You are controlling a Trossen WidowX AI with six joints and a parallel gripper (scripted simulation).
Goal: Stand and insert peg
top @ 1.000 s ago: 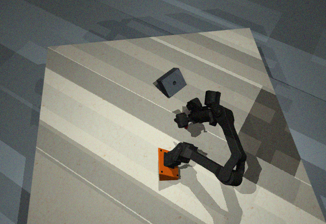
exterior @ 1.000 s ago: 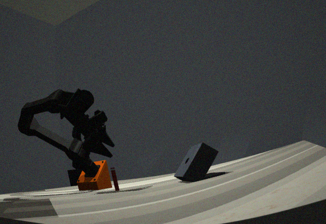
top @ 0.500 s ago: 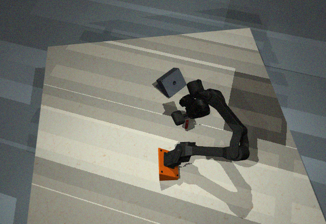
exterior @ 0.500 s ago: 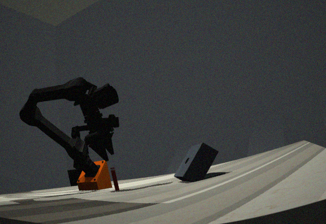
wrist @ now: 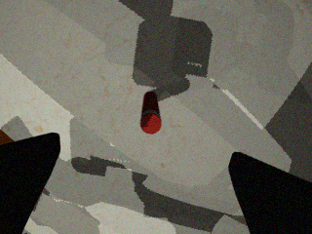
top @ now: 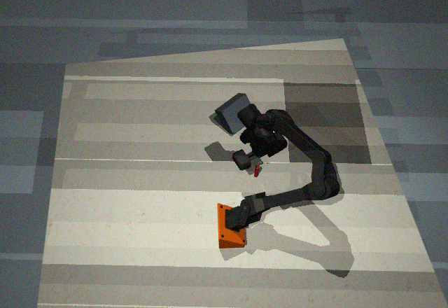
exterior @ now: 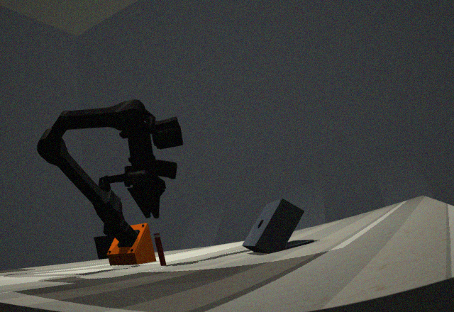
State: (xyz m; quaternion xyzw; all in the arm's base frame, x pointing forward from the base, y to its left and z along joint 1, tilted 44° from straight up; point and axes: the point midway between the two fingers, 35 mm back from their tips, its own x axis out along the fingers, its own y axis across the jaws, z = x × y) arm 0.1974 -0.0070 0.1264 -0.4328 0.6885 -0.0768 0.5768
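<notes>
My gripper tip is now 6 cm above the peg. From my gripper tip the other things lie so: grey sloped panel 26 cm ahead, 7 cm to the left, 7 cm below; then thin foot plate 27 cm ahead, 12 cm below, 9 cm to the left.
</notes>
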